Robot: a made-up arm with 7 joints.
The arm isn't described. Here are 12 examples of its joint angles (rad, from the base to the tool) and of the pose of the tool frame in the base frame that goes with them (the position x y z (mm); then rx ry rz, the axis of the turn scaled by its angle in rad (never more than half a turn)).
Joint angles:
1: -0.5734 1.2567 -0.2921 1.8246 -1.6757 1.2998 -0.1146
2: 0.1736 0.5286 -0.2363 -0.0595 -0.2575 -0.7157 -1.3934
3: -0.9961 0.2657 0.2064 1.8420 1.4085 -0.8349 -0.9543
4: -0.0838 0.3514 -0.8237 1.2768 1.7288 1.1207 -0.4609
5: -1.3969 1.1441 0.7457 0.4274 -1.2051 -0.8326 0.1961
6: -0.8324 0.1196 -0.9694 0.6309 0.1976 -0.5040 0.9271
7: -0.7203 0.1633 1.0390 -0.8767 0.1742 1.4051 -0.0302
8: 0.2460 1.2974 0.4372 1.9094 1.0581 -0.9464 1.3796
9: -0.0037 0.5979 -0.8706 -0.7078 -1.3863 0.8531 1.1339
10: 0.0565 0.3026 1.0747 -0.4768 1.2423 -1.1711 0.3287
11: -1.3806 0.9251 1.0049 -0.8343 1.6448 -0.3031 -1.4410
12: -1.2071 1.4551 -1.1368 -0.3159 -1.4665 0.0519 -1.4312
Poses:
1: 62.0 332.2 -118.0 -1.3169 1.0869 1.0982
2: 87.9 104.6 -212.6 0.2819 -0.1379 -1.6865
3: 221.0 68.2 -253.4 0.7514 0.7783 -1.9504
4: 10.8 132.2 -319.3 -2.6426 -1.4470 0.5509
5: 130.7 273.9 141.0 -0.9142 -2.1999 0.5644
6: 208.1 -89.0 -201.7 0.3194 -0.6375 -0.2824
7: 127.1 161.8 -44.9 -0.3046 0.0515 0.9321
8: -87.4 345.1 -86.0 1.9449 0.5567 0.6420
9: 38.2 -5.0 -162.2 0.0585 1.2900 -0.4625
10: 62.2 193.9 -101.1 1.9921 -0.7474 0.0706
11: 45.7 144.3 114.3 1.3997 0.2608 1.4235
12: 224.4 105.6 -32.4 -0.0574 0.3524 -2.1251
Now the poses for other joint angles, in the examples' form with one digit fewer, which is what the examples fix.
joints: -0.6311 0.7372 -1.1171 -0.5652 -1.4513 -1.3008 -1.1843
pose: 144 13 -118 -0.896 -1.322 -1.538
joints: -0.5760 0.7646 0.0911 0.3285 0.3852 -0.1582 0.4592
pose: 245 185 -101 1.038 -0.426 0.509
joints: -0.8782 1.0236 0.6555 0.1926 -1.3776 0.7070 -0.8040
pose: 204 239 60 -0.398 -0.589 -0.919
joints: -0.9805 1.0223 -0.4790 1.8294 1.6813 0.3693 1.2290
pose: 170 317 -111 3.080 0.028 0.048
